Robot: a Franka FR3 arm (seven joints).
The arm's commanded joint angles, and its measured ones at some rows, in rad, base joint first. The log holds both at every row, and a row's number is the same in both.
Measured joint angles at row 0:
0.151, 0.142, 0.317, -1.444, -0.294, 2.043, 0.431
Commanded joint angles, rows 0 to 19:
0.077, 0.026, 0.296, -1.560, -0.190, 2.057, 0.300
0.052, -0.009, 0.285, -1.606, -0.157, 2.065, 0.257
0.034, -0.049, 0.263, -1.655, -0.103, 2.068, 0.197
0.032, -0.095, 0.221, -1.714, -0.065, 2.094, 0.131
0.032, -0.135, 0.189, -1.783, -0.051, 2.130, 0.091
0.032, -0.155, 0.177, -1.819, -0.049, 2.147, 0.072
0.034, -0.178, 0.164, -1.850, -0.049, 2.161, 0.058
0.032, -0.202, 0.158, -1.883, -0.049, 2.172, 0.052
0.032, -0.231, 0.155, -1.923, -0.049, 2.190, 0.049
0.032, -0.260, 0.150, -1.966, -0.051, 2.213, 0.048
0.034, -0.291, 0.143, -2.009, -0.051, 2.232, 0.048
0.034, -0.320, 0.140, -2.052, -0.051, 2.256, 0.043
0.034, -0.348, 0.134, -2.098, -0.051, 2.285, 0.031
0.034, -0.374, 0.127, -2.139, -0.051, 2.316, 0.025
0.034, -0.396, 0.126, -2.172, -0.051, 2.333, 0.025
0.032, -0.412, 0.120, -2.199, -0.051, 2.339, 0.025
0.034, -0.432, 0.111, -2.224, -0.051, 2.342, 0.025
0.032, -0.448, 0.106, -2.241, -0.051, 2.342, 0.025
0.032, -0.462, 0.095, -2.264, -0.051, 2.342, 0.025
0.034, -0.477, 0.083, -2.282, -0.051, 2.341, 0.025
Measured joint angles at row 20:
0.043, -0.385, 0.107, -2.194, -0.079, 2.303, 0.054
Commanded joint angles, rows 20 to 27:
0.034, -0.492, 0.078, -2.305, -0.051, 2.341, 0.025
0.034, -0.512, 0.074, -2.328, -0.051, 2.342, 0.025
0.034, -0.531, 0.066, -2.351, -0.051, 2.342, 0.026
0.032, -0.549, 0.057, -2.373, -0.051, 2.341, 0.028
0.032, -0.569, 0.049, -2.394, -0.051, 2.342, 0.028
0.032, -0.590, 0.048, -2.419, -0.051, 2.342, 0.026
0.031, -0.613, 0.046, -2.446, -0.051, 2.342, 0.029
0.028, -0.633, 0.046, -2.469, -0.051, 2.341, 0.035
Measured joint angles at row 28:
0.042, -0.521, 0.046, -2.370, -0.079, 2.307, 0.050
